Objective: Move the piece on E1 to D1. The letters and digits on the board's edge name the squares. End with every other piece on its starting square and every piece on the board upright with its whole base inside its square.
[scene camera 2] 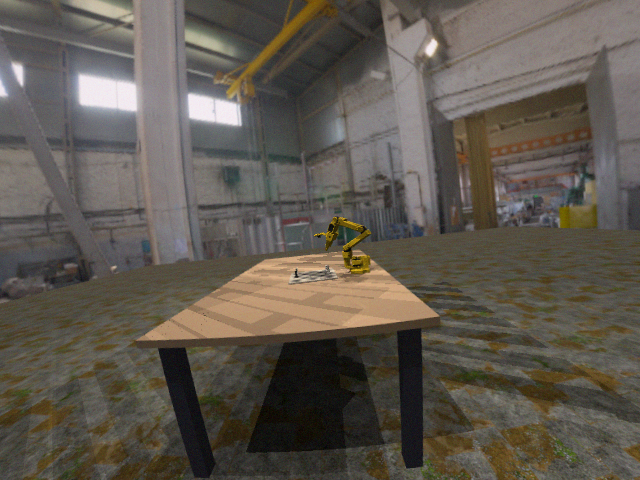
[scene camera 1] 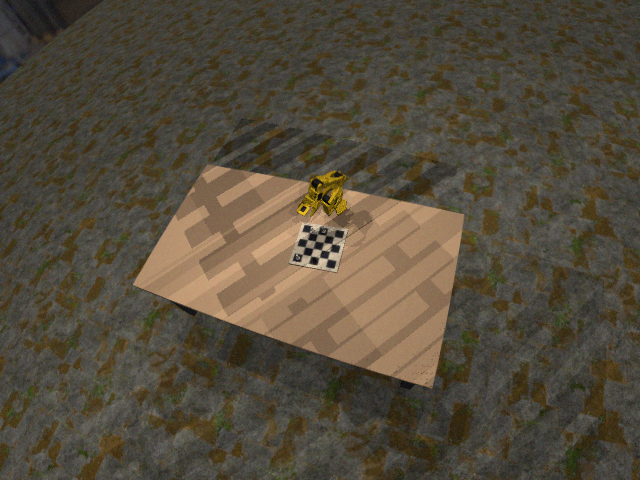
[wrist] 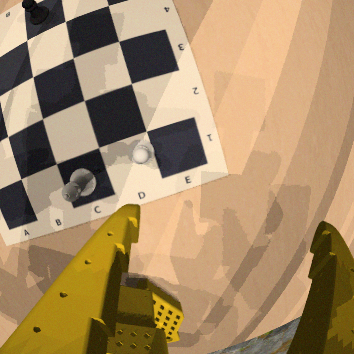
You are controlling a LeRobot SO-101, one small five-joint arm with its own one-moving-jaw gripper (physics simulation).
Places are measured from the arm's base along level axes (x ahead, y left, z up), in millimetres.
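Pixels of known places: hand at its tool point: (scene camera 2: 326,250) (scene camera 1: 310,215) (wrist: 138,218); arm's base at its link origin: (scene camera 2: 355,271) (scene camera 1: 334,210) (wrist: 123,302).
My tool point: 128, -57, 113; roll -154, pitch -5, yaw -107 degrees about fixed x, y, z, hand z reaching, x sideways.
Note:
For each thing: its top centre in the pictures, then the offset to it from my tool point, as dx, dy, dz. "spot": a spot on its surface instead. Level surfaces: height alone.
- task at its top centre: (wrist: 140,156) (scene camera 1: 311,227) +11, -2, -76
- Square E1 at a spot on its surface: (wrist: 180,156) spot: +0, -30, -107
- taller grey-white piece at its top centre: (wrist: 64,196) (scene camera 1: 322,226) +0, +49, -64
- black piece at a spot on its surface: (wrist: 37,12) spot: +151, +59, -97
- small piece at its top centre: (scene camera 1: 296,254) +161, -16, -76
- wooden table at its surface level: dz -113
The white pawn from the task (scene camera 1: 313,229) (wrist: 141,154) stands upright on D1, close to the E1 side; its base edge reaches the D1–E1 line, and I cannot tell whether it crosses. Square E1 (wrist: 180,156) holds no piece. A taller grey-white piece (scene camera 1: 323,231) (wrist: 83,181) stands on C1. A black piece (wrist: 37,12) stands on C5. The checkered board (scene camera 1: 338,267) (wrist: 218,162) lies flat. My gripper (scene camera 2: 327,248) (wrist: 229,215) is open and empty, raised above the table beside the row 1 edge, with a wide gap between its jaws.
A small piece (scene camera 1: 297,257) shows on the far-left corner square, E5, in scene camera 1. The wooden table (scene camera 1: 392,320) (scene camera 2: 289,315) carries the board and the yellow arm (scene camera 1: 330,180) (scene camera 2: 353,225), whose base stands near the board's row 1 side. Striped shadows cross the table.

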